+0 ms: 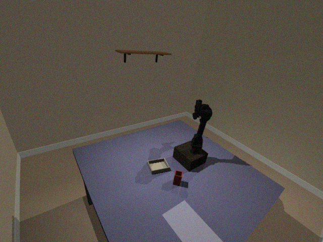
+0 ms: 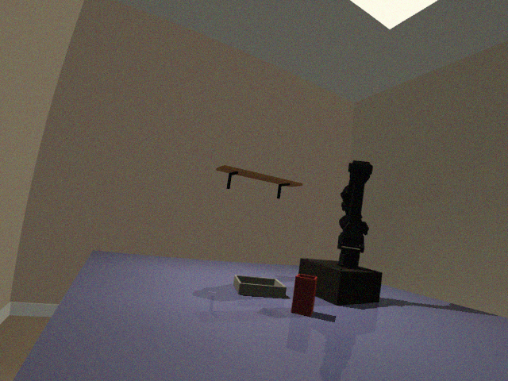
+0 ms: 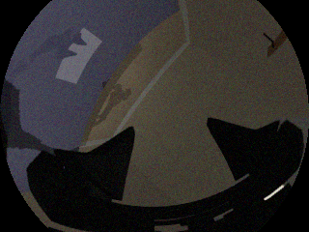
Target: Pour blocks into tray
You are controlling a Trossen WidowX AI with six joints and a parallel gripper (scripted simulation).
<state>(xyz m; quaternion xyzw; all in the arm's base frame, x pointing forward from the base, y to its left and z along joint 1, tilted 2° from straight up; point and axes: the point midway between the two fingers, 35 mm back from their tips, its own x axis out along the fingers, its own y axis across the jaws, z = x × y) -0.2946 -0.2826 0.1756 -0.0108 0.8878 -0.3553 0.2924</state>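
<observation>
Now: gripper tip 59 cm short of the tall red cup, 43 cm to the right of it and 24 cm above it.
</observation>
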